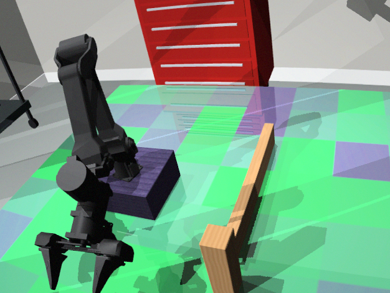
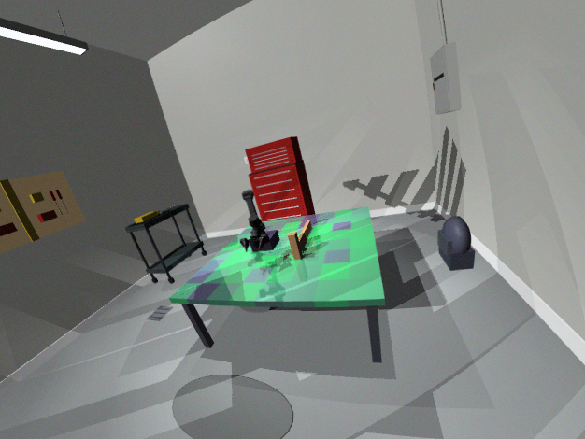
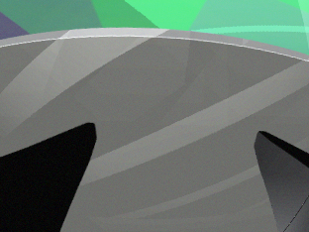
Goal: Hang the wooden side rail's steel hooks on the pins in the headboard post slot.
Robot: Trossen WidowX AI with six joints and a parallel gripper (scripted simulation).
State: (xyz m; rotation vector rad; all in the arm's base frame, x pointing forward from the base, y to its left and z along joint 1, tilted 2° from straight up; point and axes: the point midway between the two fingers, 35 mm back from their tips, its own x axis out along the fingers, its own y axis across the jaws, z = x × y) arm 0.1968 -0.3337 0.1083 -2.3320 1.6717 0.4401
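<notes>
My gripper tip is 22 cm to the right of the wooden headboard post, 17 cm short of it and 8 cm above it.
</notes>
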